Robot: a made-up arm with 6 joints.
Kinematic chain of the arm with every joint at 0, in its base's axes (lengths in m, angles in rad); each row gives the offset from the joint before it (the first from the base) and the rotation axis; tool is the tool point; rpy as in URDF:
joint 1: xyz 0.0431 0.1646 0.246 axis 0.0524 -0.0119 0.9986
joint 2: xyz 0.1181 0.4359 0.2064 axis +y
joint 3: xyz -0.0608 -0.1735 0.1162 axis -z
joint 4: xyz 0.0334 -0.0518 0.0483 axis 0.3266 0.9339 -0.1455
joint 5: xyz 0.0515 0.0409 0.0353 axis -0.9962 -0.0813 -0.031
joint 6: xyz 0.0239 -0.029 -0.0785 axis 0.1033 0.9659 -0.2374
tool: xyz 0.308 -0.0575 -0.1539 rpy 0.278 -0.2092 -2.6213
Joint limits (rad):
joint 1: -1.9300..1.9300
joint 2: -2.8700..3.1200
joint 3: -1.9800..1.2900
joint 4: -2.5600..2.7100
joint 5: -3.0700..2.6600
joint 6: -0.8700..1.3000
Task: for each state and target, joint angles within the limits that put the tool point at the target. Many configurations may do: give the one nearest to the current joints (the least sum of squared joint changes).
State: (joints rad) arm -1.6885 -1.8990 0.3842 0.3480 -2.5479 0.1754
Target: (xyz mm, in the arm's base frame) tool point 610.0 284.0 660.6
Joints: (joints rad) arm -1.9182 -1.8845 0.1736 0.3106 -2.4149 0.2342
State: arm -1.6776 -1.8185 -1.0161 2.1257 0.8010 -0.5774
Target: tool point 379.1 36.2 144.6
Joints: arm -1.1760 -1.5245 -0.5948 2.6016 0.7957 -0.7200
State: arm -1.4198 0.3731 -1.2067 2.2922 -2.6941 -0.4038
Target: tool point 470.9 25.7 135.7
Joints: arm -1.7708 -0.1870 -1.1985 2.2950 -3.0092 -0.0217
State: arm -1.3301 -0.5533 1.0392 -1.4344 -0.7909 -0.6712
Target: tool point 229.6 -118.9 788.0
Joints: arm -1.0439 -0.1995 1.0152 -0.9168 -0.8656 -0.0843
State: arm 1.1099 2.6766 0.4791 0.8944 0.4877 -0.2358
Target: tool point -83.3 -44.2 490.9
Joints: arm 1.5932 2.9223 0.0287 0.7190 0.5025 -0.4371
